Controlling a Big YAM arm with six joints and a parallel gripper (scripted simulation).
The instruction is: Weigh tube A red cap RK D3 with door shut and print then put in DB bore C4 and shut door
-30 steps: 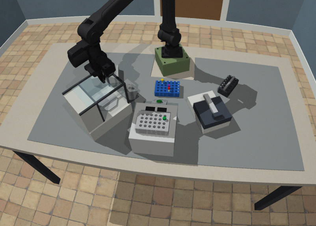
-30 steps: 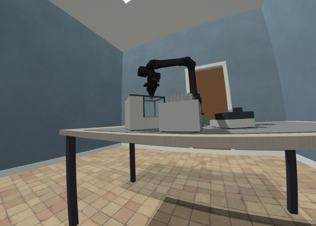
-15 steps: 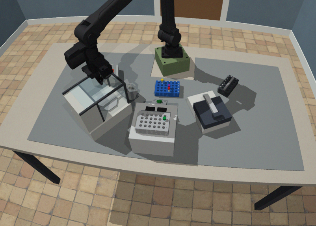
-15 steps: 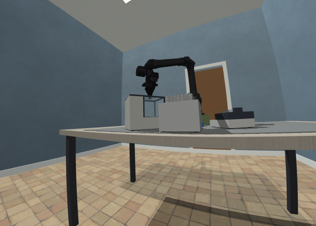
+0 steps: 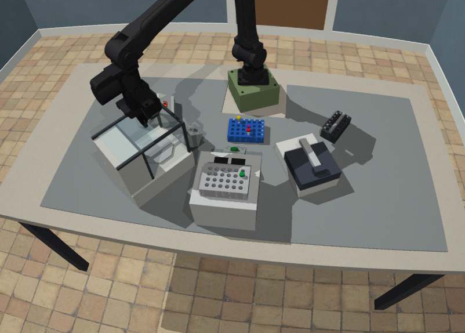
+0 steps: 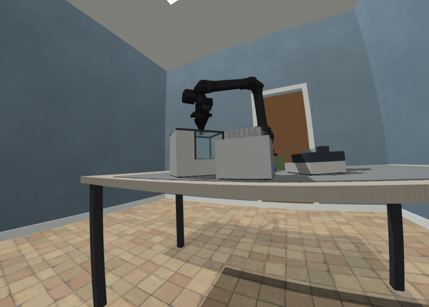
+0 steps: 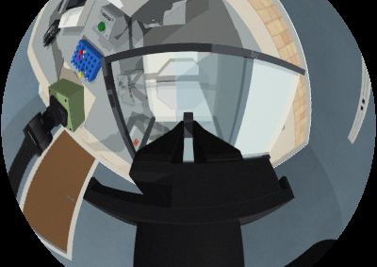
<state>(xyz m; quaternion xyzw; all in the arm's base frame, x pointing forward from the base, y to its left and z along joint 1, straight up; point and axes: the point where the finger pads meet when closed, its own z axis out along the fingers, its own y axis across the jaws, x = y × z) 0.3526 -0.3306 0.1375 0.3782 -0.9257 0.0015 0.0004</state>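
Right now the blue tube rack RK is 300 mm to the left of my hand, 210 mm below it and 140 mm behind it. From my hand the other things lie so: balance door (20 mm to the right, 20 mm ahead, 10 mm below); grey well block (240 mm to the left, 160 mm ahead, 70 mm below); spectrophotometer SP (500 mm to the left, 160 mm below, 20 mm ahead).
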